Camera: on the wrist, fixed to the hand. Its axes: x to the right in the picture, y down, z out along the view.
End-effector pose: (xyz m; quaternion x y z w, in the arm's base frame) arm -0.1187 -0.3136 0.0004 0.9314 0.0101 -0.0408 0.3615
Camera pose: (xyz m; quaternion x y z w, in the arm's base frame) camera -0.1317 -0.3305 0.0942 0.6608 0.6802 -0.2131 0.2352
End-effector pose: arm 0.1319 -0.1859 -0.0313 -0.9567 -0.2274 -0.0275 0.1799
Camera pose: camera 0.1484 -0.2772 -0.0060 -0.5262 -0.8139 -0.2148 0.1205
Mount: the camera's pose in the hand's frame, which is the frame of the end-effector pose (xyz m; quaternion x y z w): -0.0206 0.0749 -0.0567 -0.0058 0.0720 -0.6943 0.7160
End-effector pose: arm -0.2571 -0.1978 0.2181 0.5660 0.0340 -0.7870 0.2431
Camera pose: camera -0.1710 -0.2379 0.2332 -0.4369 -0.4394 0.6914 0.3715
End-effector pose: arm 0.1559 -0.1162 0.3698 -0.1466 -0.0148 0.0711 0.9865
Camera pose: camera 0.1282 -0.0645 0.2936 -0.1055 -0.0418 -0.6447 0.7560
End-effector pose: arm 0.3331 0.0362 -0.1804 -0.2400 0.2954 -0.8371 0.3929
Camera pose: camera 0.3477 0.0313 -0.2753 0.3190 -0.0780 0.8878 0.3226
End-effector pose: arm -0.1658 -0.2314 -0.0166 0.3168 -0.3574 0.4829 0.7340
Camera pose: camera -0.2292 -0.1705 -0.0556 0.4360 0.0141 -0.1431 0.8884
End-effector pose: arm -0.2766 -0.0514 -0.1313 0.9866 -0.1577 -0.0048 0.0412
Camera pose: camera -0.3182 -0.1114 -0.0687 0.8160 0.5751 0.0381 0.0432
